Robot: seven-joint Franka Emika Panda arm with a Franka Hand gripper.
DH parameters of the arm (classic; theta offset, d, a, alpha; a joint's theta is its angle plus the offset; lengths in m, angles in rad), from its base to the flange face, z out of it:
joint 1: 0 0.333 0 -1.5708
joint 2: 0 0 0 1.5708
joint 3: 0 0.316 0.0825 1.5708
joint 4: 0 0 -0.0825 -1.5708
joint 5: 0 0.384 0 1.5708
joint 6: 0 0 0.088 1.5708
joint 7: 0 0.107 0 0
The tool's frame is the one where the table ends.
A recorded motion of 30 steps. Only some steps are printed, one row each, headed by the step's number.
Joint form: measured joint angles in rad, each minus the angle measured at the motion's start. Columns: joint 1, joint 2, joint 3, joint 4, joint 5, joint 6, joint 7.
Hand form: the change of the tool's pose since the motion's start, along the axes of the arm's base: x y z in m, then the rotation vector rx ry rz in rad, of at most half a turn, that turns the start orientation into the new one. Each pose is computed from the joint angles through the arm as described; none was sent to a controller.
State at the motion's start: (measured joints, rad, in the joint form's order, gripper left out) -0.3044 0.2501 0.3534 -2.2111 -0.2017 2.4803 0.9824
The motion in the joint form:
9: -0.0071 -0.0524 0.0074 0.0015 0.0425 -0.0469 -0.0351
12: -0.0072 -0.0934 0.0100 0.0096 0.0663 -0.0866 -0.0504
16: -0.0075 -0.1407 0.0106 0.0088 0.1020 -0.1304 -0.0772
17: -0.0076 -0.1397 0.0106 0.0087 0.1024 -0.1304 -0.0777
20: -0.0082 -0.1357 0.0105 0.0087 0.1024 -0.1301 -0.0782
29: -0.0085 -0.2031 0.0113 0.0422 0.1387 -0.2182 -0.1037
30: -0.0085 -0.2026 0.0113 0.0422 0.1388 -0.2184 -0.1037
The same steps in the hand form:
9: -0.0019 -0.0017 0.0238 0.0039 -0.0010 0.0013
12: -0.0025 -0.0013 0.0448 0.0019 -0.0067 -0.0001
16: -0.0071 -0.0015 0.0648 0.0063 -0.0042 0.0008
17: -0.0072 -0.0016 0.0642 0.0069 -0.0031 0.0009
20: -0.0071 -0.0020 0.0622 0.0081 0.0004 0.0007
29: -0.0083 -0.0016 0.1033 0.0068 -0.0068 -0.0003
30: -0.0083 -0.0016 0.1031 0.0070 -0.0061 -0.0004

